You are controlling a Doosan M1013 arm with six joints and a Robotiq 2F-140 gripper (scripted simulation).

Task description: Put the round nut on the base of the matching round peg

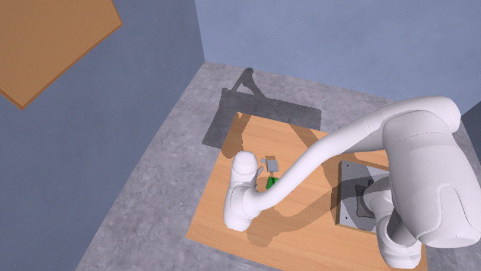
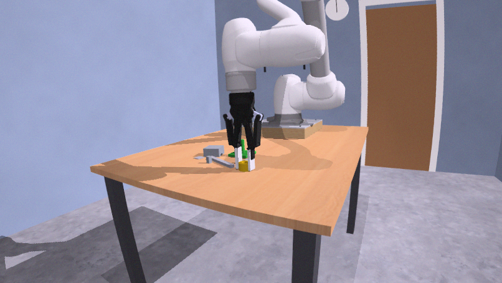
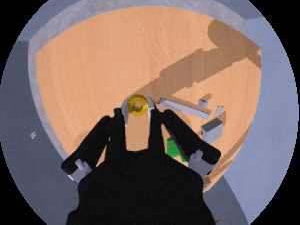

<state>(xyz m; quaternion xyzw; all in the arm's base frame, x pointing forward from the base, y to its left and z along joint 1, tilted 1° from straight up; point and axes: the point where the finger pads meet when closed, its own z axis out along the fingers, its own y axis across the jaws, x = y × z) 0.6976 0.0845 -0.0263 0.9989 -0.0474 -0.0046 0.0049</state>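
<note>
Right now my hand is 120 mm past the grey block, 200 mm to the left of it and 20 mm above it. Also, from my hand: grey bar: 40 mm behind, 120 mm to the right, 30 mm below.
</note>
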